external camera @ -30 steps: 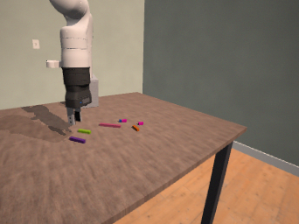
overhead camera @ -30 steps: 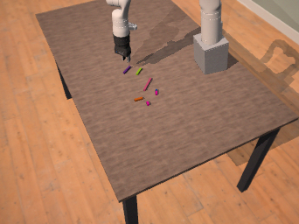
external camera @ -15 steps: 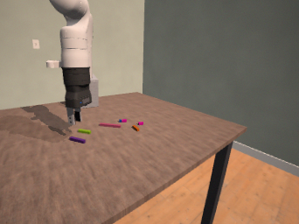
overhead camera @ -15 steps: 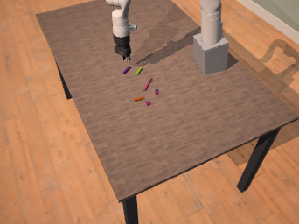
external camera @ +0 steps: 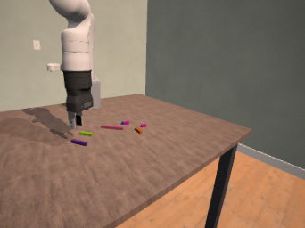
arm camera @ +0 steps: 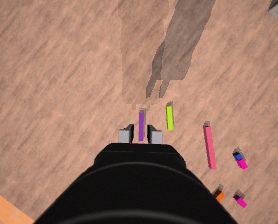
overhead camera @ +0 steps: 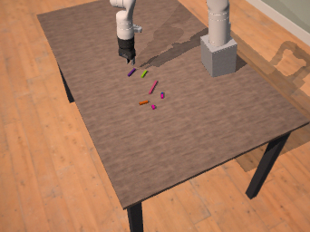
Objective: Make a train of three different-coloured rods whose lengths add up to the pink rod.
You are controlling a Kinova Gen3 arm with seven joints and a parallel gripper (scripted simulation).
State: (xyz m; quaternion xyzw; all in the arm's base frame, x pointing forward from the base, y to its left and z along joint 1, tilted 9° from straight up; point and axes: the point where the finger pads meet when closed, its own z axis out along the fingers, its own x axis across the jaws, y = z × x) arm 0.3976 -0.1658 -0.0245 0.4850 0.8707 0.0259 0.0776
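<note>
The purple rod lies 80 mm below my hand. From my hand the other things lie so: blue rod 60 mm behind, 210 mm to the left, 80 mm below; then pink rod 40 mm behind, 150 mm to the left, 80 mm below; then lime rod 50 mm behind, 40 mm to the left, 80 mm below.
</note>
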